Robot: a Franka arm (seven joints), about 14 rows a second.
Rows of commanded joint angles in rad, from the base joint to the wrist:
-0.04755 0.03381 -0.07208 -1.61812 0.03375 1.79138 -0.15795
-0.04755 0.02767 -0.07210 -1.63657 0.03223 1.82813 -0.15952
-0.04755 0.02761 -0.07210 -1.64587 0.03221 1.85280 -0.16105
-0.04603 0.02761 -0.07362 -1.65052 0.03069 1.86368 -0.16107
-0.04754 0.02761 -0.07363 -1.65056 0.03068 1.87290 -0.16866
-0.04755 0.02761 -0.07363 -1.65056 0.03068 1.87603 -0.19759
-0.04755 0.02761 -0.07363 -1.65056 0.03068 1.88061 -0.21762
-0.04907 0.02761 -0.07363 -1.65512 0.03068 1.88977 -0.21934
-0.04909 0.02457 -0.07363 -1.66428 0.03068 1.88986 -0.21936
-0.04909 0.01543 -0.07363 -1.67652 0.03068 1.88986 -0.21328
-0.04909 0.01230 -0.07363 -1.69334 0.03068 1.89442 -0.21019
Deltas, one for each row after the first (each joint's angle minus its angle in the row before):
0.00000 -0.00614 -0.00002 -0.01845 -0.00152 0.03675 -0.00157
0.00000 -0.00006 0.00000 -0.00930 -0.00002 0.02467 -0.00153
0.00152 0.00000 -0.00152 -0.00465 -0.00152 0.01088 -0.00002
-0.00151 0.00000 -0.00001 -0.00004 -0.00001 0.00922 -0.00759
-0.00001 0.00000 0.00000 0.00000 0.00000 0.00313 -0.02893
0.00000 0.00000 0.00000 0.00000 0.00000 0.00458 -0.02003
-0.00152 0.00000 0.00000 -0.00456 0.00000 0.00916 -0.00172
-0.00002 -0.00304 0.00000 -0.00916 0.00000 0.00009 -0.00002
0.00000 -0.00914 0.00000 -0.01224 0.00000 0.00000 0.00608
0.00000 -0.00313 0.00000 -0.01682 0.00000 0.00456 0.00309

